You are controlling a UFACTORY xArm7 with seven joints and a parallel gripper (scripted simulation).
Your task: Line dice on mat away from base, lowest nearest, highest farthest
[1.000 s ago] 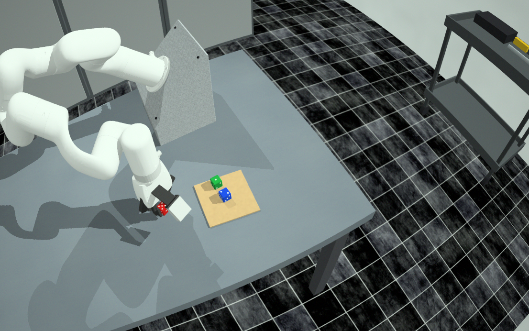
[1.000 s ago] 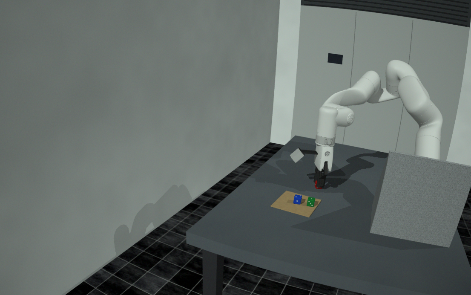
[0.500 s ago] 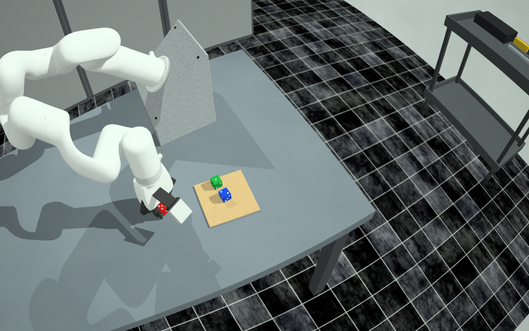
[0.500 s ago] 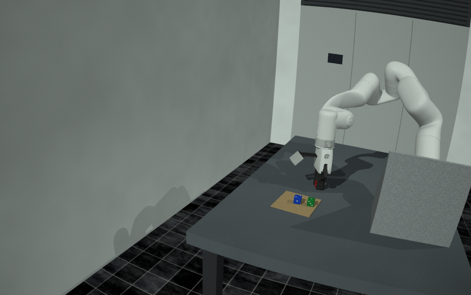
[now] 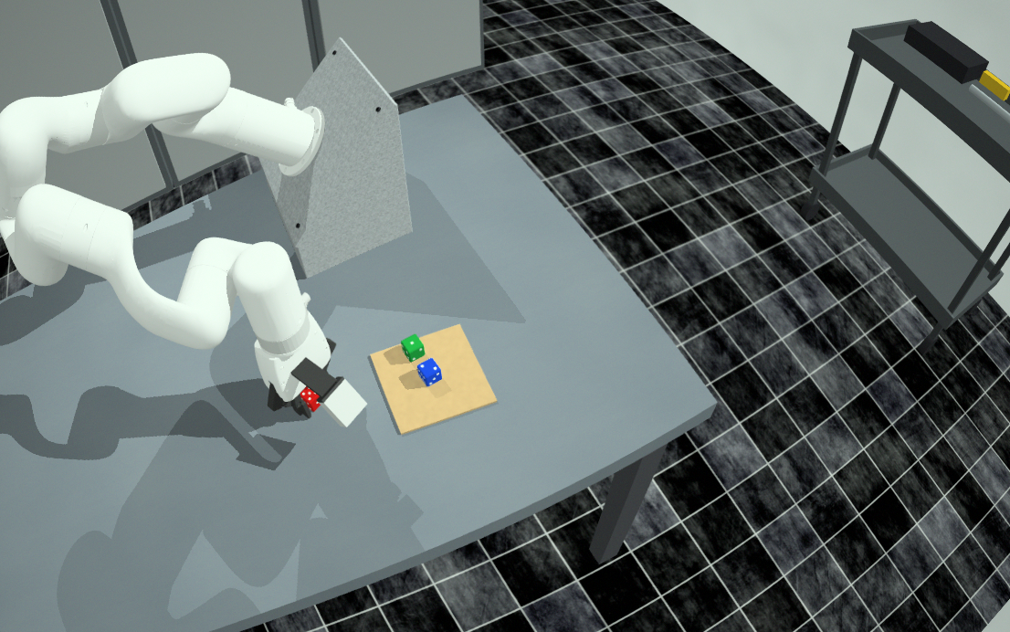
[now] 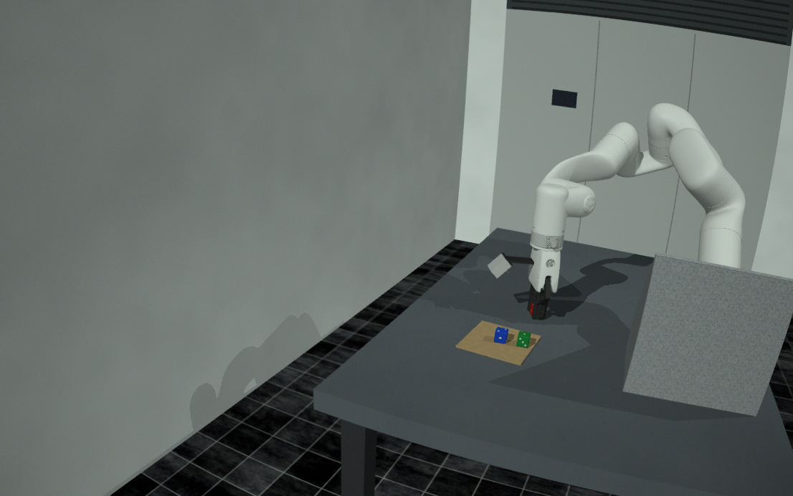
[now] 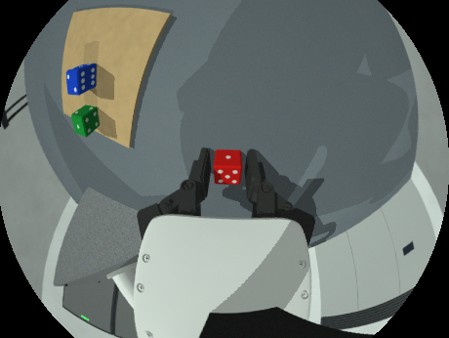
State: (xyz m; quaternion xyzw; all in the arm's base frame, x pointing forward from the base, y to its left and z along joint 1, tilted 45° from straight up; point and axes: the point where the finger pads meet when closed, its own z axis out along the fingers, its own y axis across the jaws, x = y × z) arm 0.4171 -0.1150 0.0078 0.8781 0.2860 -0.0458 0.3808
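Right now the red die is 1 cm below my hand. Also, from my hand: green die 17 cm to the left, 3 cm behind; then tan mat 18 cm to the left, 2 cm below, 2 cm ahead; then blue die 18 cm to the left, 2 cm ahead.
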